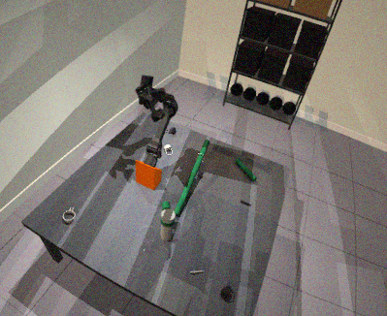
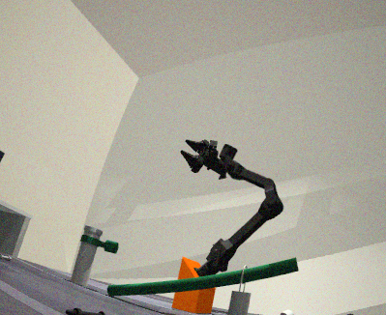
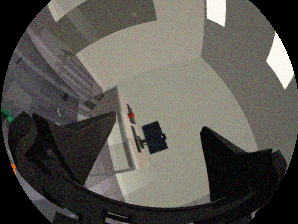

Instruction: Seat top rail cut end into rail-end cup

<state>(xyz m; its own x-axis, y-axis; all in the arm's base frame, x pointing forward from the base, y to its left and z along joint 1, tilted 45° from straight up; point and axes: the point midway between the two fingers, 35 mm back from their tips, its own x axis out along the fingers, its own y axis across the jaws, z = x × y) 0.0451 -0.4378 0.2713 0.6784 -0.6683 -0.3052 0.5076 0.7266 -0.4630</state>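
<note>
Right now my gripper tip is 140 mm short of the rail-end cup, 120 mm to the left of it and 480 mm above it.
</note>
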